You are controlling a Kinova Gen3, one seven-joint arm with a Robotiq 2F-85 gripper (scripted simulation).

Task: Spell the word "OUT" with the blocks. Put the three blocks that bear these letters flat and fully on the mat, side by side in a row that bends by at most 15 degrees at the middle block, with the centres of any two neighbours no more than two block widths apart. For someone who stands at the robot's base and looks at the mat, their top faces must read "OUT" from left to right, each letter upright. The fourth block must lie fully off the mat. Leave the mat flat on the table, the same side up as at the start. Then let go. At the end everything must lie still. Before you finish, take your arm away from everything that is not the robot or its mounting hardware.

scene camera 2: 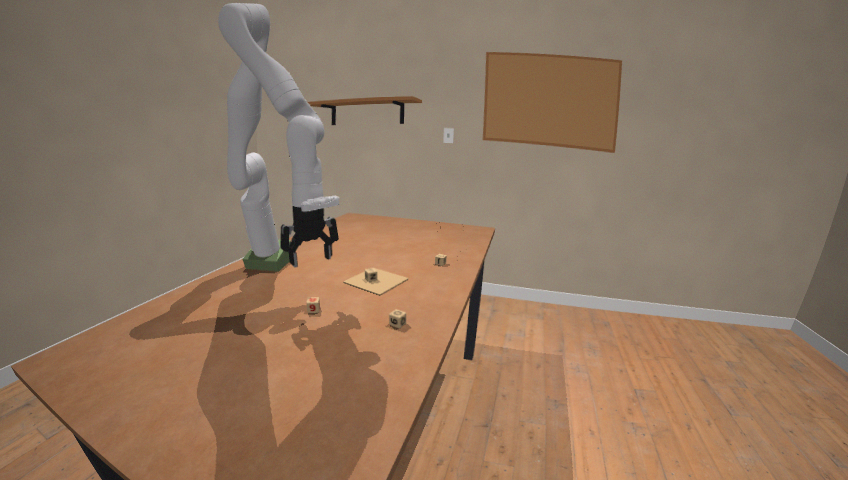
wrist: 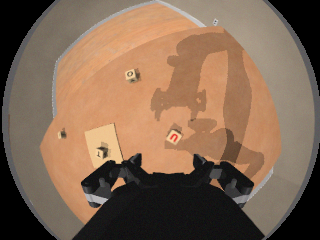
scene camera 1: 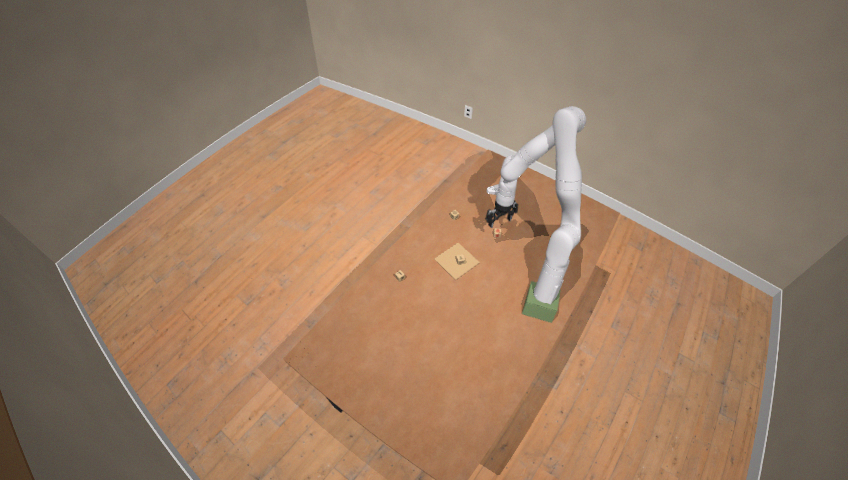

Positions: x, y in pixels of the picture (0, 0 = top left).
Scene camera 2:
my gripper: 311, 262
tan mat: 386, 281
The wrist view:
my gripper: 167, 159
tan mat: 105, 136
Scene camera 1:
tan mat: 447, 259
